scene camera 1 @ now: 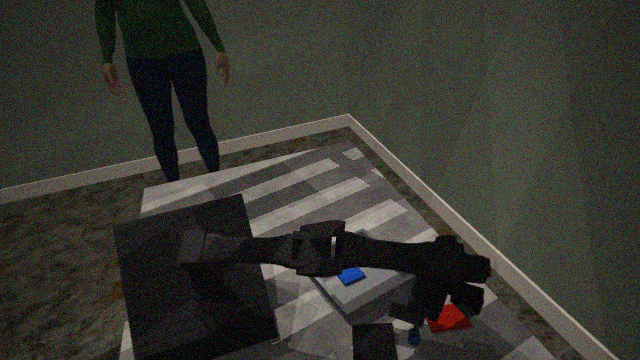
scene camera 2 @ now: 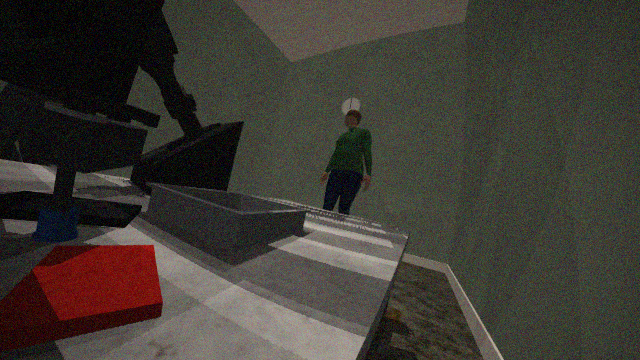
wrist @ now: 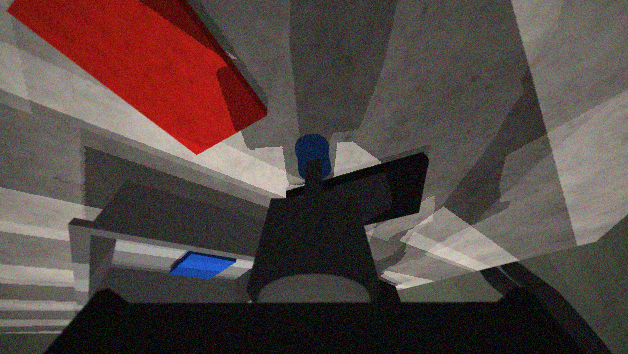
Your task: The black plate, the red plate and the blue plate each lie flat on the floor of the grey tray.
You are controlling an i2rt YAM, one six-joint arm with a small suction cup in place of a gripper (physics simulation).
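Frame: origin at the arm's base, x ahead, y left, z up, level; millimetres.
Where they show: hand, tool point: [scene camera 1: 411, 342] [scene camera 2: 57, 240] [wrist: 313, 148]; arm's base, link origin: [scene camera 1: 195, 254] [scene camera 2: 196, 135].
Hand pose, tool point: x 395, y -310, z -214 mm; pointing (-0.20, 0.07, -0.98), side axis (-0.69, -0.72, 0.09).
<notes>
Each offset is from my tool point to the top centre of the thing.
The blue plate @[25 mm back, 273 mm left, 19 mm up] [scene camera 1: 351, 276] [wrist: 204, 265] lies flat inside the grey tray @[14 mm back, 236 mm left, 55 mm up] [scene camera 1: 370, 300] [scene camera 2: 200, 225] [wrist: 175, 205]; the tray wall hides it in scene camera 2. The red plate @[107 mm ahead, 12 mm left, 14 mm up] [scene camera 1: 448, 318] [scene camera 2: 100, 285] [wrist: 150, 75] lies on the table outside the tray, partly in shadow. The black plate @[90 mm back, 15 mm left, 16 mm up] [scene camera 1: 374, 340] [scene camera 2: 107, 212] [wrist: 407, 185] lies outside the tray too, partly hidden behind the gripper in the wrist view. My gripper's blue suction cup [scene camera 1: 413, 337] [scene camera 2: 57, 226] [wrist: 312, 155] is open, with no plate on it, low over the table between the black and red plates.
The arm reaches over the tray from its dark base board [scene camera 1: 190, 300] and hides part of the tray in scene camera 1. A person in a green top [scene camera 1: 155, 30] [scene camera 2: 351, 150] stands beyond the table. The table's edge [scene camera 2: 385, 295] shows at the right in scene camera 2.
</notes>
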